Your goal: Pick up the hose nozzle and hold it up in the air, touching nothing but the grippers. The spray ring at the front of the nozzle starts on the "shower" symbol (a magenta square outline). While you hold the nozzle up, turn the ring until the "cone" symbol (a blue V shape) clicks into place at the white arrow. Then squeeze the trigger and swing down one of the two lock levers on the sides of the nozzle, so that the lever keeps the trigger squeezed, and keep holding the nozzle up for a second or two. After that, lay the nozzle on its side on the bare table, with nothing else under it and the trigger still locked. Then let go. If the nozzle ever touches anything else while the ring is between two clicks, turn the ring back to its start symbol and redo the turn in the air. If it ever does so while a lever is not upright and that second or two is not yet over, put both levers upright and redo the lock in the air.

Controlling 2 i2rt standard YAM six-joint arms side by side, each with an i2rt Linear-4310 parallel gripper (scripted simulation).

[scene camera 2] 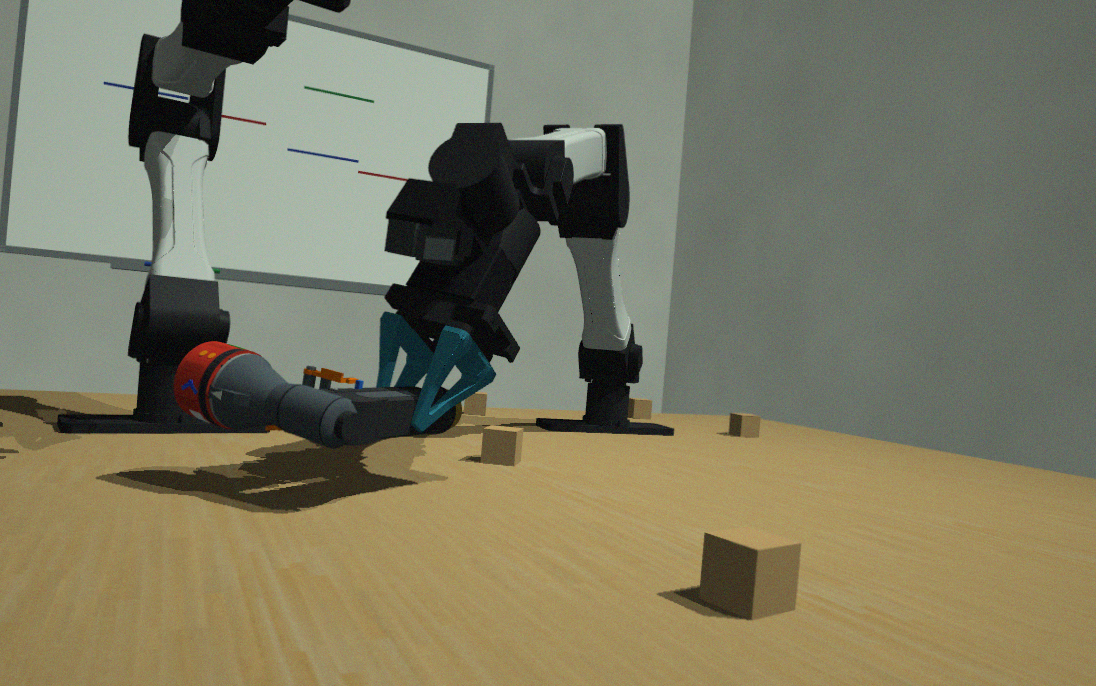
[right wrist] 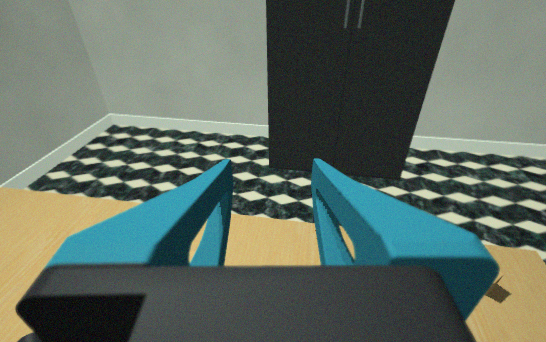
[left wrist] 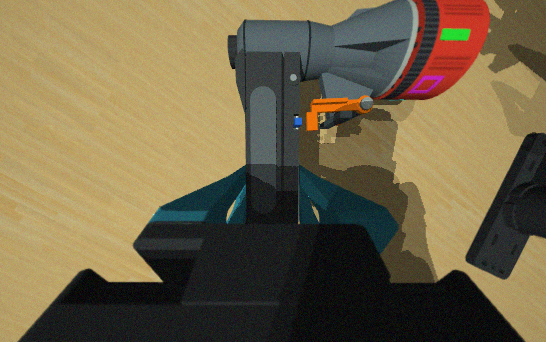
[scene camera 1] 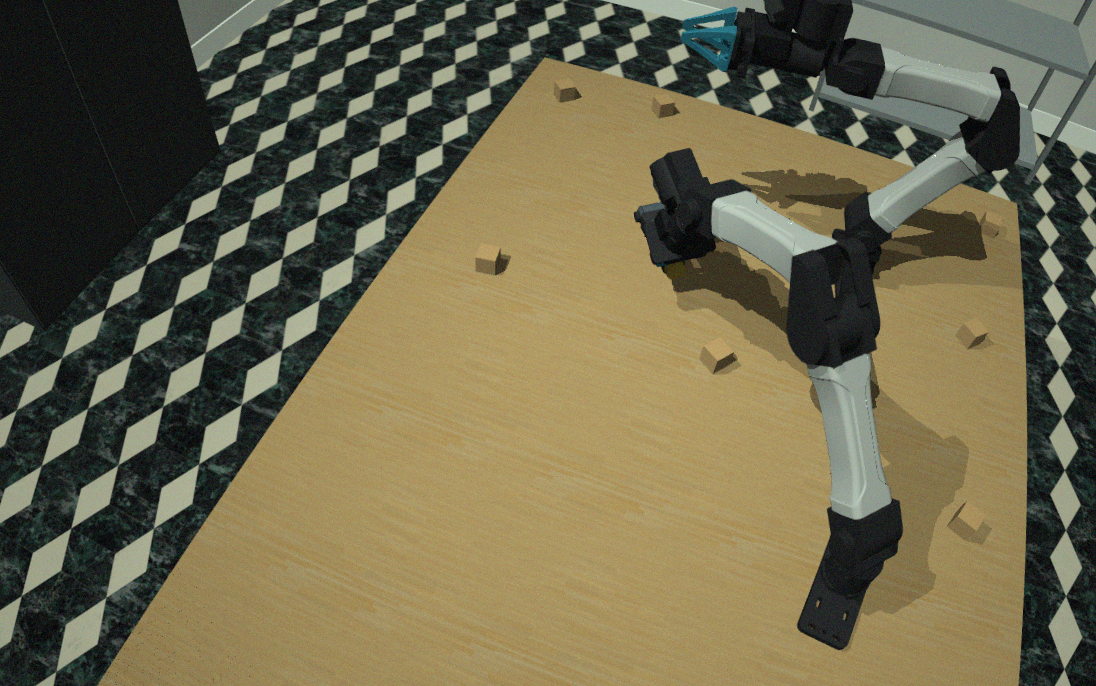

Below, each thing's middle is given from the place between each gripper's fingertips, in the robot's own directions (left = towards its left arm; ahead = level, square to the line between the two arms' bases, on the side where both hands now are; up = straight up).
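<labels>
Left gripper, mine, from the red spray ring (scene camera 2: 194, 376): 120 mm to the left of it, 40 mm past it, 10 mm below it.
My right gripper (scene camera 1: 682, 30), from the red spray ring: 2 cm to the left of it, 9 cm past it, 33 cm above it.
</labels>
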